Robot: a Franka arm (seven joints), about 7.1 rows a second.
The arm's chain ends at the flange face. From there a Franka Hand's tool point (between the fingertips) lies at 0.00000 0.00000 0.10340 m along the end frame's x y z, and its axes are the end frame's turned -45 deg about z.
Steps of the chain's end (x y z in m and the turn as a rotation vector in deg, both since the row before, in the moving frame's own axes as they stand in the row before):
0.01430 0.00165 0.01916 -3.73 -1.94 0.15
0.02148 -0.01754 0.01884 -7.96 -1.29 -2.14
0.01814 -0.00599 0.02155 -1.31 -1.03 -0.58
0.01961 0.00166 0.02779 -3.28 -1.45 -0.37
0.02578 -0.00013 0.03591 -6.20 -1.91 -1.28
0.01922 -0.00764 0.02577 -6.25 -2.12 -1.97
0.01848 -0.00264 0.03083 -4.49 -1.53 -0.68
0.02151 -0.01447 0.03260 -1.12 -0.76 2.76
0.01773 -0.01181 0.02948 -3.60 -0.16 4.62
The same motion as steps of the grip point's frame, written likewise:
0.00171 0.01355 0.01888 -1.27 -4.01 0.15
0.01599 0.01149 0.01782 -4.72 -6.54 -2.14
0.01408 0.00896 0.02151 -0.20 -1.65 -0.58
0.00667 0.01739 0.02759 -1.29 -3.34 -0.37
0.00806 0.02372 0.03525 -3.03 -5.73 -1.28
0.00843 0.01363 0.02508 -2.92 -5.92 -1.97
0.00728 0.01502 0.03048 -2.09 -4.26 -0.68
0.02303 0.00538 0.03257 -0.25 -1.33 2.76
0.01592 0.00837 0.02928 -2.43 -2.66 4.62

